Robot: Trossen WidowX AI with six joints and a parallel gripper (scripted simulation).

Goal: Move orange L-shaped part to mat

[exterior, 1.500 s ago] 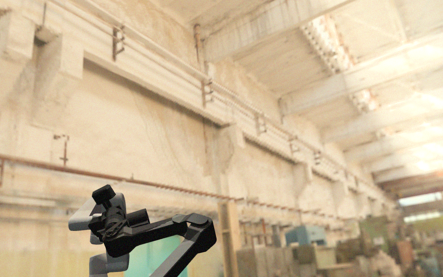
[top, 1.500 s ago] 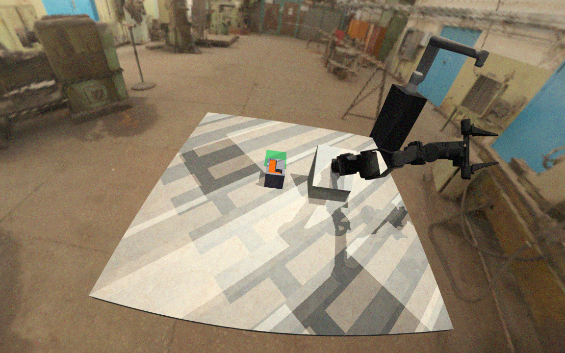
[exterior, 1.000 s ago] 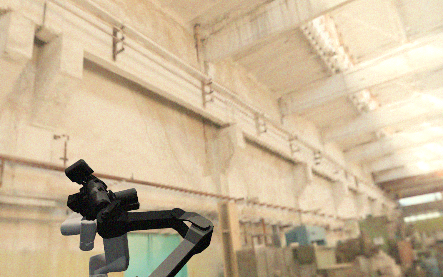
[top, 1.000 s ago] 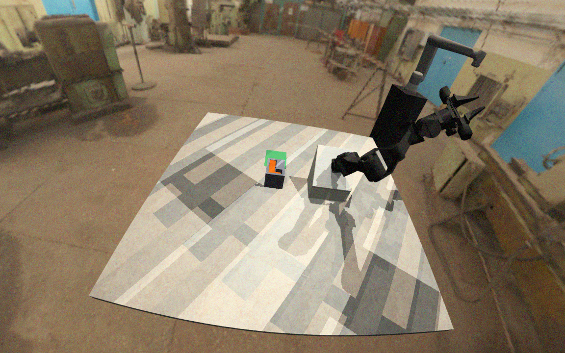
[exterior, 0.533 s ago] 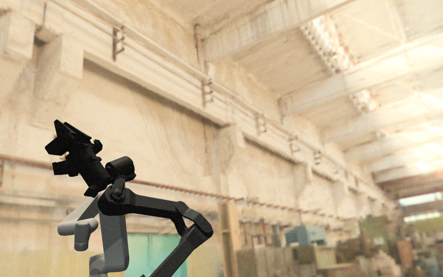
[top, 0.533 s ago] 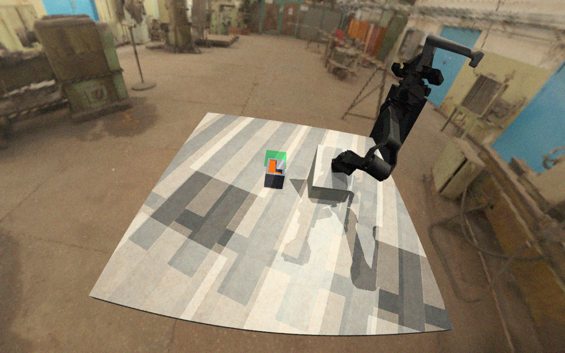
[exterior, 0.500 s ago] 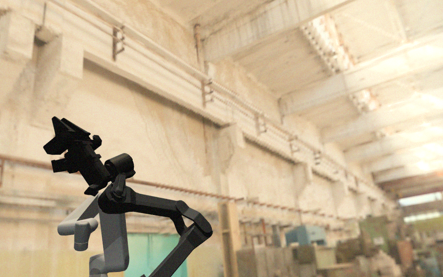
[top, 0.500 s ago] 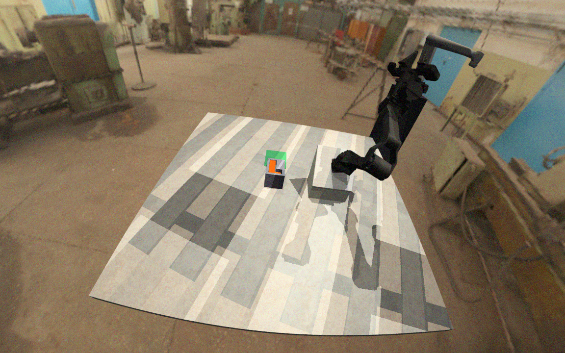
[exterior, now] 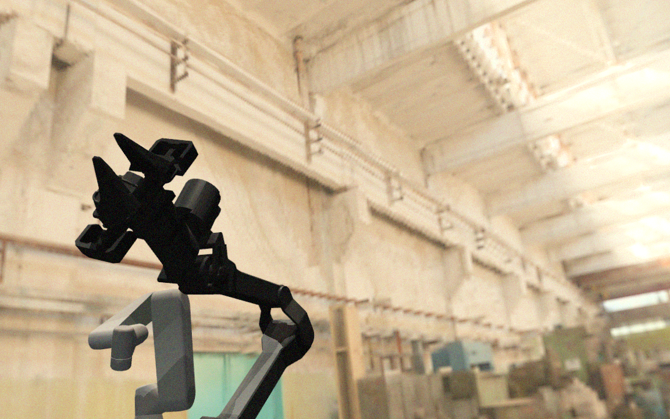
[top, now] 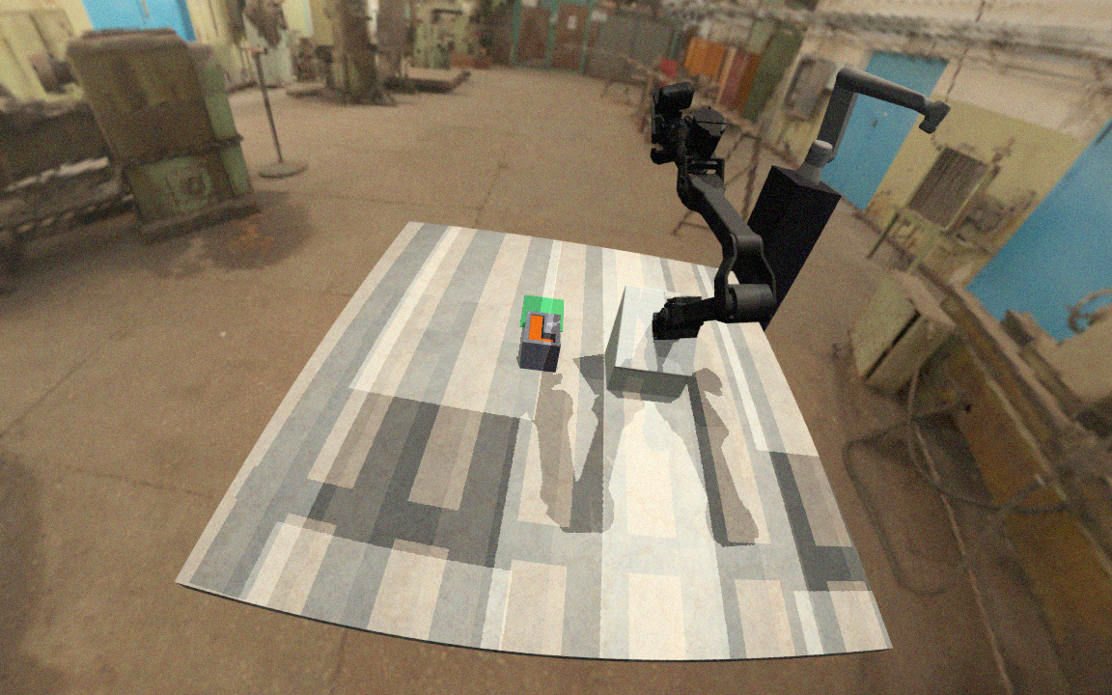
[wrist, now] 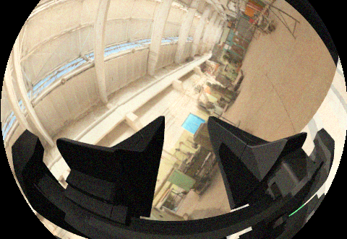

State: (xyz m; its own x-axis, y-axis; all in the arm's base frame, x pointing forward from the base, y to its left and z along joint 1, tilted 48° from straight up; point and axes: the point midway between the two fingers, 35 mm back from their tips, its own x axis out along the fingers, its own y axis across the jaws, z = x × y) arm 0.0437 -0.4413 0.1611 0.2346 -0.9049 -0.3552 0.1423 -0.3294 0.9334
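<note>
Now: the orange L-shaped part 560 mm below my gripper tip, 180 mm ahead of it and 150 mm to the left of it. Round my gripper tip: green mat: 620 mm below, 160 mm ahead, 20 mm to the right.
</note>
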